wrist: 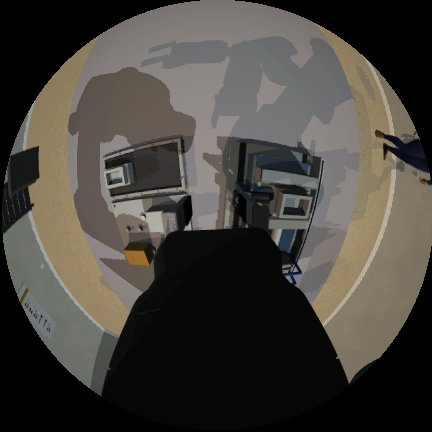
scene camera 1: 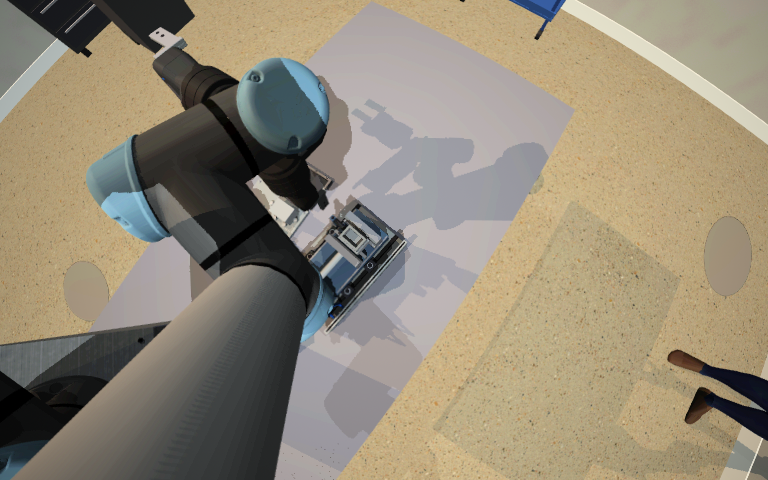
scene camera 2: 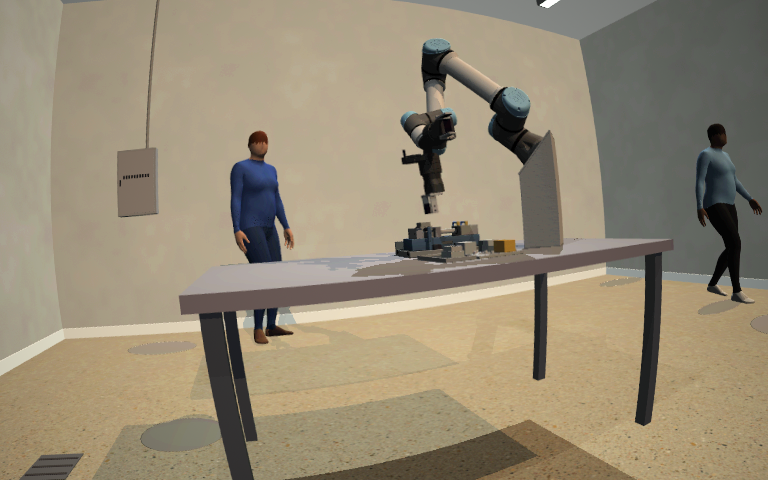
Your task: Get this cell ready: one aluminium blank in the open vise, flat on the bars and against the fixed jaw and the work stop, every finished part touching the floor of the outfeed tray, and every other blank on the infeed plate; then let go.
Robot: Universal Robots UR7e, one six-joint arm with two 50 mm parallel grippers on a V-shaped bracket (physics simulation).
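Places are measured from the arm's base along level axes (x ahead, y left, z up), in millimetres.
Pixels of known places: hand, tool point: (wrist: 214, 207) (scene camera 1: 313, 195) (scene camera 2: 430, 208); arm's base, link origin: (scene camera 2: 538, 155).
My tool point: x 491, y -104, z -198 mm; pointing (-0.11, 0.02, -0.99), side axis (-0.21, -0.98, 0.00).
For each thing: its top centre in the pictures, then the offset to it from my tool point. "*": a spot on its surface instead. Level surfaces: height alone.
- vise, top centre: (wrist: 283, 239) (scene camera 1: 335, 260) (scene camera 2: 440, 225) dy -91, dx -107, dz -60 mm
- pale block with a square pocket, top centre: (wrist: 296, 206) (scene camera 1: 352, 237) (scene camera 2: 423, 222) dy -109, dx -44, dz -45 mm
- similar pocketed part, top centre: (wrist: 113, 177) (scene camera 2: 452, 246) dy +186, dx +71, dz -119 mm
- outfeed tray, surface spot: (wrist: 182, 162) * dy +48, dx +47, dz -150 mm
- plain light blank, top centre: (wrist: 160, 221) (scene camera 1: 281, 209) (scene camera 2: 465, 242) dy +116, dx -43, dz -116 mm
- infeed plate, top centre: (wrist: 151, 233) (scene camera 1: 265, 218) (scene camera 2: 485, 252) dy +168, dx -80, dz -151 mm
- orange block, top centre: (wrist: 135, 257) (scene camera 2: 504, 240) dy +221, dx -116, dz -116 mm
- table, surface height: dz -161 mm
My gripper (wrist: 216, 212) (scene camera 2: 431, 212) points down above the cell with its fingers apart; no part shows between them. In the wrist view its right finger overlaps the vise's edge. The vise (wrist: 287, 176) holds a pale block with a square pocket (wrist: 295, 206) (scene camera 1: 352, 237) between its jaws; contact with bars and stop cannot be told. A similar pocketed part (wrist: 117, 176) sits in the outfeed tray (wrist: 182, 162), near its left end. A plain light blank (wrist: 157, 220) (scene camera 1: 286, 210) stands on the infeed plate (wrist: 124, 205), partly behind the left finger. The arm hides more of the plate.
An orange block (wrist: 138, 253) (scene camera 2: 504, 245) is beside the infeed plate's pins. Blue fittings (wrist: 292, 273) are at the vise's near end. The bracket's second gripper (scene camera 2: 408, 157) sticks out sideways. The arm's pedestal (scene camera 2: 540, 203) stands at the table's end. A person (scene camera 2: 257, 220) stands behind the table (scene camera 2: 339, 283).
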